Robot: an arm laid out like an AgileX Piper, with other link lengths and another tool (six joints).
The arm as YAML. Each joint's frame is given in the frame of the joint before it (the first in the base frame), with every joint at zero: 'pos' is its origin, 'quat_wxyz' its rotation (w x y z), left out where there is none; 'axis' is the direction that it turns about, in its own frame. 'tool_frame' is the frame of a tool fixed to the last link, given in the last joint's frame.
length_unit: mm
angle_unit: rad
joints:
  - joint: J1
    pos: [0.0, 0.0, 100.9]
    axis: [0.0, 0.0, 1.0]
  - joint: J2
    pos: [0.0, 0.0, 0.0]
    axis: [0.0, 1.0, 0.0]
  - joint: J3
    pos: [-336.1, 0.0, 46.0]
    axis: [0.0, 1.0, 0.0]
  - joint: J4
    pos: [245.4, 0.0, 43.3]
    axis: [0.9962, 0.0, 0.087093]
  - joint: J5
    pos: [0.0, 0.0, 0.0]
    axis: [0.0, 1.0, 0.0]
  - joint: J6
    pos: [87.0, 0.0, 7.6]
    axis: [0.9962, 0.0, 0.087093]
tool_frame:
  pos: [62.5, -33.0, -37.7]
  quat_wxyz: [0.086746, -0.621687, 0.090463, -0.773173]
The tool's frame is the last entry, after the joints.
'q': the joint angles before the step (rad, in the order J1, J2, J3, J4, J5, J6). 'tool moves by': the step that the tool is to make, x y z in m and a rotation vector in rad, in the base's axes. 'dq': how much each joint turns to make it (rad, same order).
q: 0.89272 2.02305 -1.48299 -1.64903 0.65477 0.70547
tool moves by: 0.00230 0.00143 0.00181 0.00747 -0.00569 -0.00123
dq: -0.00190 0.00574 -0.01516 -0.00009 -0.00072 0.00004
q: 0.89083 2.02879 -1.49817 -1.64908 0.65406 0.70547
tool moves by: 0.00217 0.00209 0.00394 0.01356 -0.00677 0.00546
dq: -0.00211 0.00197 -0.01723 -0.00047 -0.00826 0.00030
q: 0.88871 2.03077 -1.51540 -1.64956 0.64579 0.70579
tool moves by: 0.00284 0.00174 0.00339 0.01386 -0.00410 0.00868
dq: -0.00460 0.00169 -0.01597 -0.00058 -0.01443 0.00032
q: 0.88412 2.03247 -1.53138 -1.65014 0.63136 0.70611
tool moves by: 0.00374 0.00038 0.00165 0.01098 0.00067 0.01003
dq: -0.00862 0.00148 -0.01092 -0.00080 -0.02015 0.00033
